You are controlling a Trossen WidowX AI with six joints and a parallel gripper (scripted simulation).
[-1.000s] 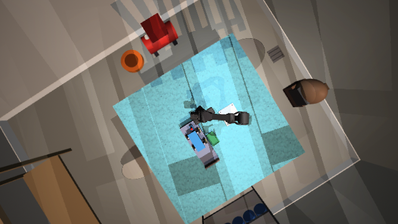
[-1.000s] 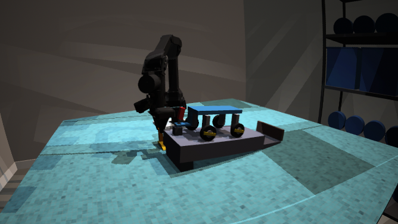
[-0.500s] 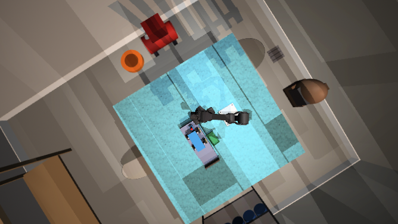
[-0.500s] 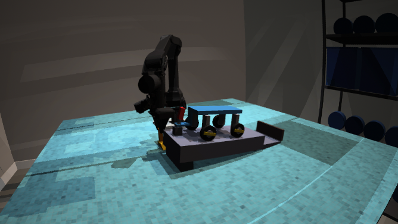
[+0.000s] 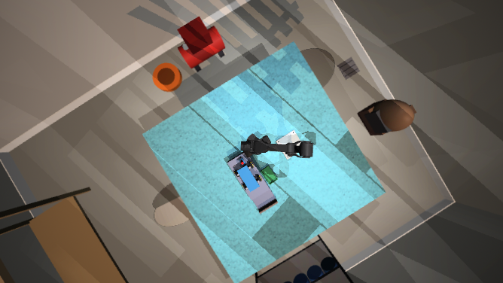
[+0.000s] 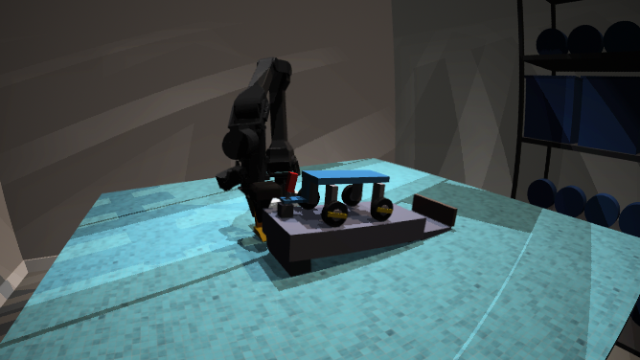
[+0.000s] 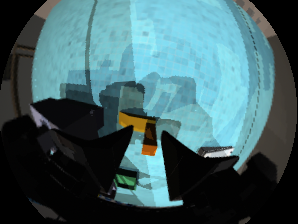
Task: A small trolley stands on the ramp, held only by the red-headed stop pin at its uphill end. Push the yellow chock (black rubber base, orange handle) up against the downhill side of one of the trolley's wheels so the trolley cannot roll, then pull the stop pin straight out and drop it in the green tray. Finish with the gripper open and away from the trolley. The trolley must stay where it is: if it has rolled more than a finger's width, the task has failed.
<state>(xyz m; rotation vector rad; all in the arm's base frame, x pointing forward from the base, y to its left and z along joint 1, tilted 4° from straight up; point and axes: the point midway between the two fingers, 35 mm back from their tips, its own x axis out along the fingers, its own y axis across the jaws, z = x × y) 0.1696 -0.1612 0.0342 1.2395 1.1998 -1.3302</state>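
Now: the yellow chock 2 cm ahead of my gripper tip and 1 cm below it. Also, from my gripper tip: blue-topped trolley 17 cm ahead, 12 cm to the left, 8 cm above; then red-headed stop pin 14 cm ahead, 2 cm to the left, 9 cm above; then grey ramp 17 cm ahead, 13 cm to the left, 1 cm above.
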